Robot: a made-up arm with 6 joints.
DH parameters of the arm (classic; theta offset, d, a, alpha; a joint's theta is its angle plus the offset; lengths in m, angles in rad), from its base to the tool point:
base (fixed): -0.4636 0 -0.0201 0
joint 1: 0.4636 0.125 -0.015 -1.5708
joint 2: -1.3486 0 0.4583 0
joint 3: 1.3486 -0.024 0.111 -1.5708
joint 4: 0 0.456 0.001 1.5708
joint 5: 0 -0.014 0.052 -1.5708
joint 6: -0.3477 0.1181 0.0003 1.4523
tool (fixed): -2.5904 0.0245 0 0
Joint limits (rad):
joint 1: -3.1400..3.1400
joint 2: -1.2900..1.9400
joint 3: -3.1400..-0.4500
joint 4: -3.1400..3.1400
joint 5: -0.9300..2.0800
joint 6: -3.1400..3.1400
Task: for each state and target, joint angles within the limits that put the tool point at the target. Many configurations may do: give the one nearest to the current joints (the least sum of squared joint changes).
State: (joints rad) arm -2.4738 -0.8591 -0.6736 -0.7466 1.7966 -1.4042
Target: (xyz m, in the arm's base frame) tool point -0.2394 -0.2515 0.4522
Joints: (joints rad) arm -1.9389 -0.4945 -0.7791 -0.6622 1.6506 -1.3875
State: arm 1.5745 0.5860 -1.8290 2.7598 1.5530 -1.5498
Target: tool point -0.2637 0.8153 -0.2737
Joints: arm 1.8244 1.3879 -1.8135 2.7797 1.3430 -1.5669
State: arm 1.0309 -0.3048 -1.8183 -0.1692 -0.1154 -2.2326
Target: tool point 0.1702 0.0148 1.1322
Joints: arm 0.3531 -0.2936 -2.1724 0.0056 -0.1300 -2.3022
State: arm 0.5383 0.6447 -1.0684 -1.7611 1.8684 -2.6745
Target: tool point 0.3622 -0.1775 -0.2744
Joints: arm -0.0962 1.1260 -0.7346 -1.6404 1.8020 -2.6972
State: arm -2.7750 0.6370 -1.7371 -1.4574 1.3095 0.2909
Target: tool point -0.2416 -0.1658 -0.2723
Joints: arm -2.1201 1.0407 -0.6359 -1.1705 1.1279 0.3088
